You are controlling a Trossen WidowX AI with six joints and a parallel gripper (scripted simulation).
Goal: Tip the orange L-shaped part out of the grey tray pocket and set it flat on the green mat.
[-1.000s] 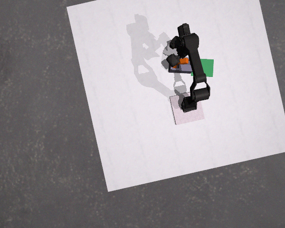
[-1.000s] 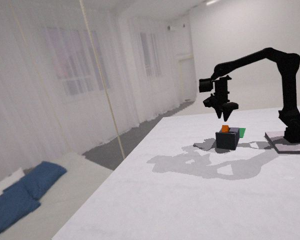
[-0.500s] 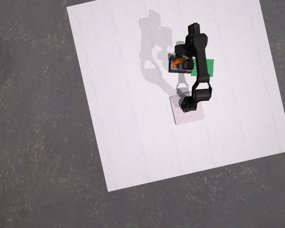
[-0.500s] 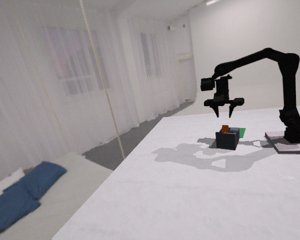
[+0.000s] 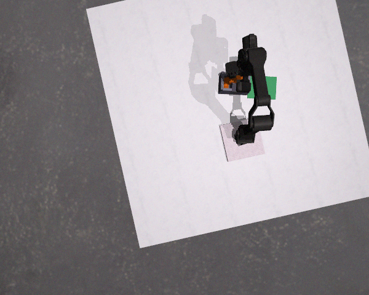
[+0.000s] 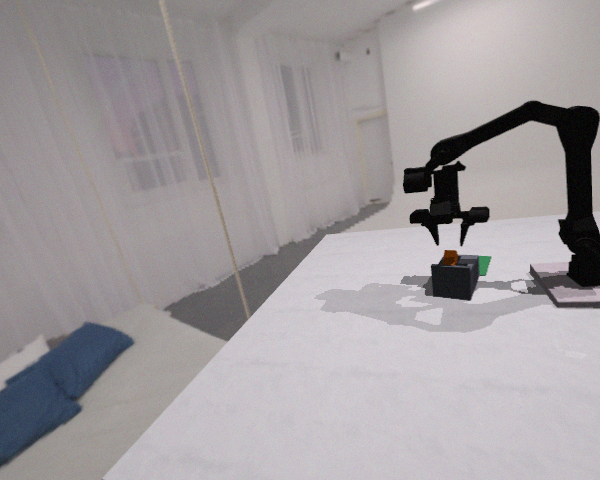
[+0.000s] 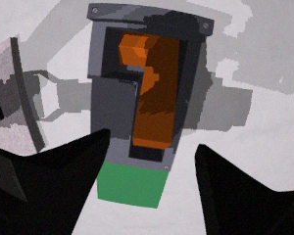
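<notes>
Now: gripper tip 40 mm to the right of the orange L-shaped part and 70 mm above it.
</notes>
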